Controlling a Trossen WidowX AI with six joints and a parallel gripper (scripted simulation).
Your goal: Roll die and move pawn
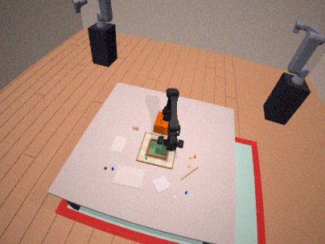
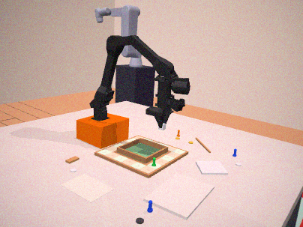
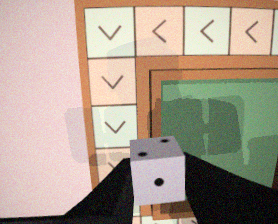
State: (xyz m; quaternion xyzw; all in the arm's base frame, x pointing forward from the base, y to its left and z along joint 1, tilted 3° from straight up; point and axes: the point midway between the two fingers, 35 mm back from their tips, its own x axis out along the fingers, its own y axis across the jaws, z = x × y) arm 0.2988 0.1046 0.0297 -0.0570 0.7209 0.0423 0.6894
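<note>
Now: gripper tip 9 cm short of the green pawn, 15 cm to the left of it and 8 cm above it. Also, from my gripper tip: green dice tray (3 cm behind, 9 cm to the right, 10 cm below); then orange pawn (6 cm behind, 21 cm to the left, 10 cm below); then white die (right at my gripper tip).
</note>
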